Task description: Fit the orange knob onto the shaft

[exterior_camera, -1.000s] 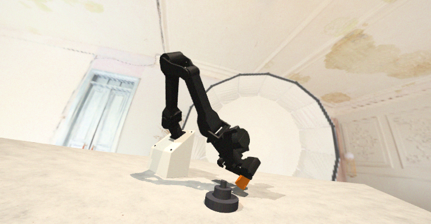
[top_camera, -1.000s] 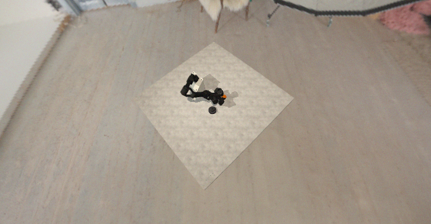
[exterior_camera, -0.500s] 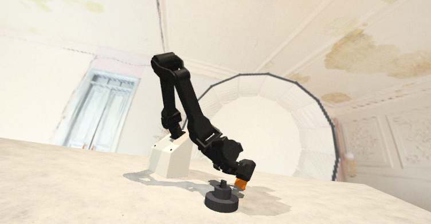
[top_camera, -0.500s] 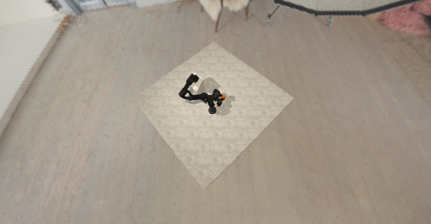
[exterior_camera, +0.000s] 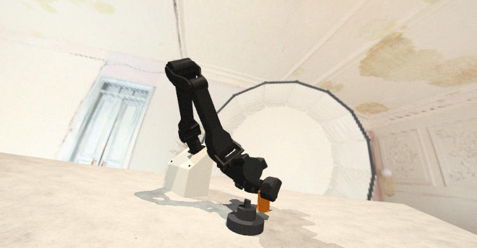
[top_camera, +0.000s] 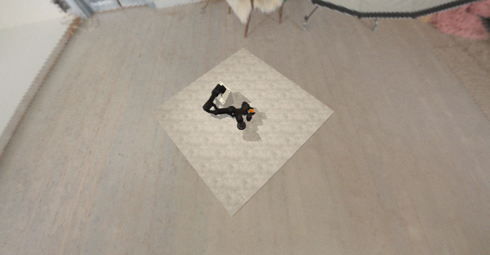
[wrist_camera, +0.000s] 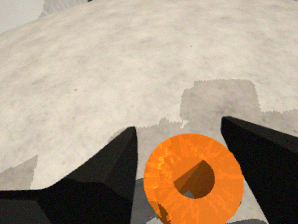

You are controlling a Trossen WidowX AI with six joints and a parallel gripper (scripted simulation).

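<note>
Right now my gripper tip is 3 cm to the left of the orange knob, 2 cm above it and 1 cm past it. Also, from my gripper tip: dark round pedestal: 18 cm to the right, 3 cm ahead, 2 cm below.
</note>
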